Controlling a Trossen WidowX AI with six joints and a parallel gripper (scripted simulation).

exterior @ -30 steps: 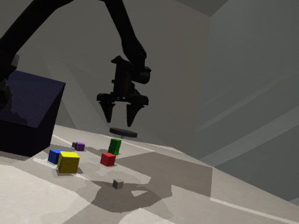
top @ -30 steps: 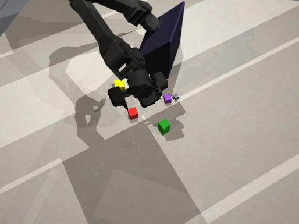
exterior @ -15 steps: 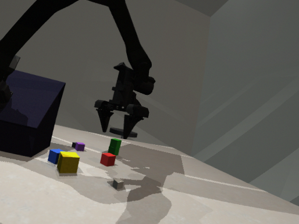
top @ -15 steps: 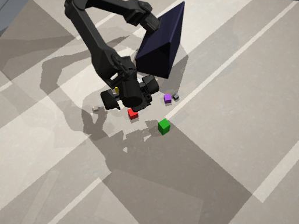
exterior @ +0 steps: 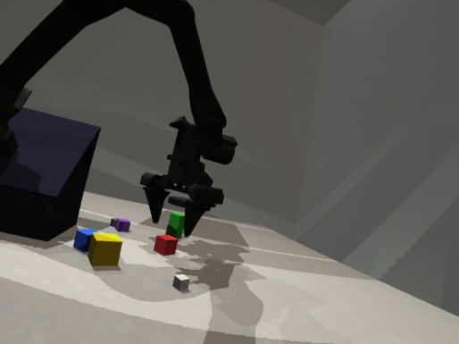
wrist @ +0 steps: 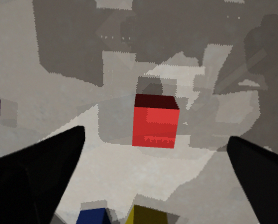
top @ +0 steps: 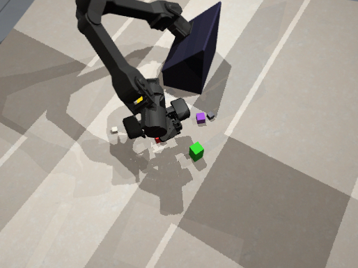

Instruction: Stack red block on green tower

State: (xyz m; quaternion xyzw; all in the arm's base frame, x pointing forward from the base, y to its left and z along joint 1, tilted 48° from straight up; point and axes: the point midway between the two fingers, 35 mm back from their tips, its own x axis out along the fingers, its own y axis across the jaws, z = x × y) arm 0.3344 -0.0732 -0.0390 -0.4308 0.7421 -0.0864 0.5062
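My gripper tip is now 30 mm above the red block. Also, from my gripper tip: purple block 90 mm behind, 120 mm to the left, 30 mm below; then yellow block 110 mm behind, 80 mm to the right, 30 mm below; then blue block 140 mm behind, 30 mm to the right, 30 mm below.
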